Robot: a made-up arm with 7 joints. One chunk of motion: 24 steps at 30 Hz.
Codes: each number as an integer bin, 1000 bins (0 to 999) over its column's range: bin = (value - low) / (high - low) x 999, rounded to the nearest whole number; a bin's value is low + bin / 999 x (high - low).
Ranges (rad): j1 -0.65..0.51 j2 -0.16..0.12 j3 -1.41..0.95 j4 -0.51..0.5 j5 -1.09..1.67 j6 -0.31..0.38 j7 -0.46..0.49
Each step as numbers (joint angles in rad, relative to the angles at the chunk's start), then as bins.
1 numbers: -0.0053 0.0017 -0.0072 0.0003 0.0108 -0.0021 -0.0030
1 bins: 555 577 594 505 398 446 481
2 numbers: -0.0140 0.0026 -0.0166 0.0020 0.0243 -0.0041 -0.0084
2 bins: 548 580 590 506 403 443 475
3 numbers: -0.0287 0.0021 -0.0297 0.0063 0.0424 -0.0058 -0.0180
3 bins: 535 578 584 511 410 440 465
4 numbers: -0.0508 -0.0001 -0.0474 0.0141 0.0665 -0.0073 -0.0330
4 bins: 516 571 577 518 419 438 449
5 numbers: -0.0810 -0.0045 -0.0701 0.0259 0.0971 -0.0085 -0.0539
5 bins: 490 555 567 530 430 437 427
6 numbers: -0.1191 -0.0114 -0.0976 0.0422 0.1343 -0.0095 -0.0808
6 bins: 457 530 556 546 443 435 399
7 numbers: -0.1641 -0.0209 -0.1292 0.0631 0.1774 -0.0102 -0.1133
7 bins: 418 496 542 567 459 434 365
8 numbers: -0.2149 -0.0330 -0.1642 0.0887 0.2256 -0.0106 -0.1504
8 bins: 375 453 527 592 476 433 326
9 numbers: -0.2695 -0.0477 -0.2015 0.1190 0.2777 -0.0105 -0.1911
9 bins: 328 401 512 622 495 434 283
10 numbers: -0.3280 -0.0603 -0.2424 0.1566 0.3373 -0.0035 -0.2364
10 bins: 277 356 494 659 517 444 235
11 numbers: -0.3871 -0.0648 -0.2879 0.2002 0.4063 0.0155 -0.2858
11 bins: 226 340 475 702 542 471 183
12 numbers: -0.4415 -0.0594 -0.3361 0.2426 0.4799 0.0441 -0.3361
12 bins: 180 359 455 744 568 513 130
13 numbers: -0.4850 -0.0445 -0.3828 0.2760 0.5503 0.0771 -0.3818
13 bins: 142 412 435 777 594 560 82
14 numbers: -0.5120 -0.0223 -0.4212 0.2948 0.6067 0.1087 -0.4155
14 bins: 119 491 419 796 614 606 47
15 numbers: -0.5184 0.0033 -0.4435 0.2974 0.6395 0.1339 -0.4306
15 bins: 113 583 409 799 626 643 31
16 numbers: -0.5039 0.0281 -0.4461 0.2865 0.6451 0.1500 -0.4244
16 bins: 126 671 408 788 628 666 37
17 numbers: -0.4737 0.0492 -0.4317 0.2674 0.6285 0.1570 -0.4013
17 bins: 152 746 414 769 622 676 62
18 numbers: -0.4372 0.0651 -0.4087 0.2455 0.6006 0.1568 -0.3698
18 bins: 183 803 424 747 612 676 95
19 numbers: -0.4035 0.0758 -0.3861 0.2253 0.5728 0.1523 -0.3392
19 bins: 212 841 433 727 602 669 127
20 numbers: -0.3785 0.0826 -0.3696 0.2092 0.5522 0.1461 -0.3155
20 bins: 234 866 440 711 594 660 152
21 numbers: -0.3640 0.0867 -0.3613 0.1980 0.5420 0.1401 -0.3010
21 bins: 246 880 444 700 591 652 167
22 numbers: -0.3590 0.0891 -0.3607 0.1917 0.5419 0.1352 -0.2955
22 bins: 251 889 444 694 591 645 173
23 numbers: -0.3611 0.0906 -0.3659 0.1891 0.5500 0.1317 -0.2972
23 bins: 249 894 442 691 594 640 171
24 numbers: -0.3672 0.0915 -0.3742 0.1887 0.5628 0.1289 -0.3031
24 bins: 244 897 438 691 598 635 165
